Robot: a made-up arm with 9 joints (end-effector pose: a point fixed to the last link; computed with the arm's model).
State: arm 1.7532 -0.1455 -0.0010 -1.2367 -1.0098 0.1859 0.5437 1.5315 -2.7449
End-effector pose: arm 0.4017 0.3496 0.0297 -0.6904 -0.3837 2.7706
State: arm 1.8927 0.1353 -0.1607 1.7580 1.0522 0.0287 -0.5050 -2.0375 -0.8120
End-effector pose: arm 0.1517 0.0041 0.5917 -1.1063 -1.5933 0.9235
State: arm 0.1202 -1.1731 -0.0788 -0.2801 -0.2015 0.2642 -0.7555 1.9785 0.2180
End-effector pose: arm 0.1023 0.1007 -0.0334 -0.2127 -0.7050 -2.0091
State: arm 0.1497 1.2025 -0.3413 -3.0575 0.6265 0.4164 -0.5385 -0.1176 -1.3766
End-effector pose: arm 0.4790 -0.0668 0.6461 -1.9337 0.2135 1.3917
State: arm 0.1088 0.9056 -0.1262 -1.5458 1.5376 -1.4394 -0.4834 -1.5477 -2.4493
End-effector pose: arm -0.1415 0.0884 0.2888 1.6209 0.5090 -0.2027
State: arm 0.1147 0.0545 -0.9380 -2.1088 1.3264 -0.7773 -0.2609 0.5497 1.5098
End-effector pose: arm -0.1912 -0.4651 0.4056 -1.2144 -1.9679 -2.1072
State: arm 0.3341 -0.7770 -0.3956 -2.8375 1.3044 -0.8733 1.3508 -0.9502 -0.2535
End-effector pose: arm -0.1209 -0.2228 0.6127 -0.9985 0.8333 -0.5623
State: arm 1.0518 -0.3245 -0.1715 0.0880 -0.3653 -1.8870 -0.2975 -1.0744 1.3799
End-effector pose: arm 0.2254 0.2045 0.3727 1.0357 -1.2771 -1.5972
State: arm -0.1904 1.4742 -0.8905 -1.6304 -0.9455 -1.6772 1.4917 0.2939 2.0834
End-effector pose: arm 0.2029 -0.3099 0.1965 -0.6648 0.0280 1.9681
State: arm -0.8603 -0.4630 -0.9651 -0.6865 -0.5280 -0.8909 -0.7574 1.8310 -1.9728
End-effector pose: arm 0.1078 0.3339 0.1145 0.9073 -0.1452 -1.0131
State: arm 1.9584 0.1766 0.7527 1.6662 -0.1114 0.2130 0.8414 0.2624 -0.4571
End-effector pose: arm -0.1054 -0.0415 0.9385 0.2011 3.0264 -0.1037
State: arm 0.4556 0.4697 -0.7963 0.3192 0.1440 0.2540 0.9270 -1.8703 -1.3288
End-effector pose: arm -0.0677 0.1236 0.3758 2.6641 0.4136 0.6292
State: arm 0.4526 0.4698 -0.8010 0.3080 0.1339 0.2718 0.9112 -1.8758 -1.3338
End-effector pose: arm -0.0675 0.1232 0.3798 2.6657 0.4075 0.5903
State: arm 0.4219 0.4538 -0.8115 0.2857 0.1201 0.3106 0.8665 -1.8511 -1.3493
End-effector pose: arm -0.0632 0.1358 0.3828 2.6359 0.3294 0.5019
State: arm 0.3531 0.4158 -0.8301 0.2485 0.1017 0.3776 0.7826 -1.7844 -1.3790
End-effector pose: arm -0.0496 0.1643 0.3801 2.5509 0.1583 0.3478
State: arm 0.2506 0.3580 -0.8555 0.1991 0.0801 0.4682 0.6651 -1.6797 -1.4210
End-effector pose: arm -0.0207 0.1996 0.3643 2.3956 -0.0791 0.1386
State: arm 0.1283 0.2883 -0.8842 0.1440 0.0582 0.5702 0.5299 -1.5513 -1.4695
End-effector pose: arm 0.0212 0.2240 0.3315 2.1758 -0.3281 -0.1007
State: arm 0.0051 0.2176 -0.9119 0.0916 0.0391 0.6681 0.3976 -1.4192 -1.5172
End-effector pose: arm 0.0625 0.2262 0.2875 1.9262 -0.5367 -0.3373
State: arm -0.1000 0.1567 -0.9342 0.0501 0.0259 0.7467 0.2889 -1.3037 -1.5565
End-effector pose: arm 0.0899 0.2117 0.2452 1.6988 -0.6780 -0.5356
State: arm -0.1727 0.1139 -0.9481 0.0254 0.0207 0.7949 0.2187 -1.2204 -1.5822
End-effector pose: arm 0.1022 0.1952 0.2149 1.5388 -0.7559 -0.6665
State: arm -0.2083 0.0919 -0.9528 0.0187 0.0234 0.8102 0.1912 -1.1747 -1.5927
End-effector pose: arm 0.1070 0.1862 0.1999 1.4637 -0.7883 -0.7196
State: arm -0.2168 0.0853 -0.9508 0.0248 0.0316 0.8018 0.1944 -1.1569 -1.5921
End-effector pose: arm 0.1097 0.1847 0.1960 1.4519 -0.7961 -0.7153
